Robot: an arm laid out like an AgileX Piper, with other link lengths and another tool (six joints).
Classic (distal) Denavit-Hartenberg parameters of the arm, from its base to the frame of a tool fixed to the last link. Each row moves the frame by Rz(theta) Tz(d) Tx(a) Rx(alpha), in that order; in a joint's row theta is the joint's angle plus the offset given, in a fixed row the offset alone. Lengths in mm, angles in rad.
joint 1: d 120.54; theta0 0; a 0; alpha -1.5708
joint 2: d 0; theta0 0.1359; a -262.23; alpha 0
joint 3: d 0; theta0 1.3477; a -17.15; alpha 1.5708
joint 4: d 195.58; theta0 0; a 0; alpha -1.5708
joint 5: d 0; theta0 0; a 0; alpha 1.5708
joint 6: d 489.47; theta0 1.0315; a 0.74; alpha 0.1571
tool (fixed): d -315.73; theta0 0; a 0; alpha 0
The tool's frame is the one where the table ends.
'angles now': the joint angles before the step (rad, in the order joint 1, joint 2, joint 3, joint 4, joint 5, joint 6). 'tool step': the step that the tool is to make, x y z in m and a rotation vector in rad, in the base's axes. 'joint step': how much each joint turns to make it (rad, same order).
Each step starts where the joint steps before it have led.
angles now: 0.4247, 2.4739, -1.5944, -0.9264, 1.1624, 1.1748
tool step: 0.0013, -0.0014, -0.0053, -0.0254, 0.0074, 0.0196
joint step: 0.0001, 0.0200, 0.0000, -0.0292, -0.0009, 0.0031
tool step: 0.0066, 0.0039, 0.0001, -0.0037, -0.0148, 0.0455
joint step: 0.0012, 0.0042, 0.0001, -0.0388, -0.0286, 0.0003
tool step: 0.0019, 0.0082, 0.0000, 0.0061, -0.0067, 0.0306
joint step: 0.0137, -0.0002, 0.0001, -0.0104, -0.0161, -0.0001
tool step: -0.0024, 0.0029, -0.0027, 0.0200, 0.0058, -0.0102
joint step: 0.0042, 0.0003, -0.0004, 0.0246, -0.0061, -0.0001
